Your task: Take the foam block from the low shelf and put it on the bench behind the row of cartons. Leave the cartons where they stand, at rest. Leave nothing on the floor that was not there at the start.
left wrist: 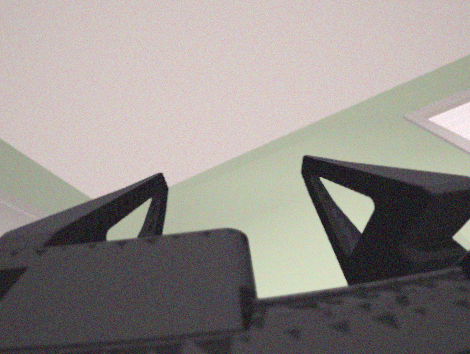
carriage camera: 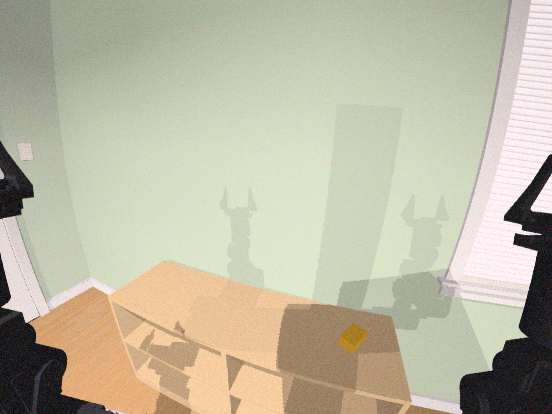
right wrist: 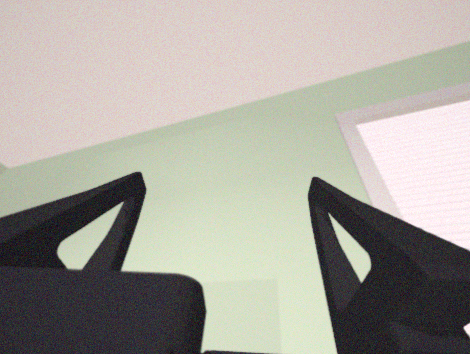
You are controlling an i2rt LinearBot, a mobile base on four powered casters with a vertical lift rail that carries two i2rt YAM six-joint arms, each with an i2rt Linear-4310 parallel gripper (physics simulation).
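Frame: origin at the left arm's base, x ahead, y right, z down, level; millimetres.
Seen in the pictures: left gripper, fingertip midpoint: [left wrist: 234, 172]; right gripper, fingertip midpoint: [right wrist: 225, 183].
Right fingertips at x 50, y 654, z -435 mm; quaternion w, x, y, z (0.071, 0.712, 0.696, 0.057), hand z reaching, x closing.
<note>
Pixels of each thing's top centre, then the offset from my right fingertips to it. "pt": a spot on its surface instead. Level surfaces: height alone.
- yellow-orange block, top centre: [carriage camera: 354, 333] dx +372, dy -10, dz +643 mm
- window with blinds, surface spot: [carriage camera: 520, 125] pt dx +439, dy +476, dz -131 mm
- wooden floor, surface height: dz +1298 mm
A yellow-orange block [carriage camera: 353, 338], which looks like the foam block, lies on the top board of a low wooden shelf unit [carriage camera: 240, 320] in the carriage view, near its right end and in shadow. My left gripper [left wrist: 234, 172] is open and empty, with its fingers against wall and ceiling. My right gripper [right wrist: 225, 183] is open and empty, also pointing up toward the wall. In the carriage view parts of both arms show at the left and right edges, well apart from the block. The bench and the row of cartons do not show in these views.
The shelf unit has open compartments in front and stands close to the green wall [carriage camera: 200, 125]. A window with blinds [carriage camera: 520, 125] is at the right. A white door [carriage camera: 17, 270] is at the left, beyond the wooden floor [carriage camera: 85, 345]. Arm shadows fall on the wall.
</note>
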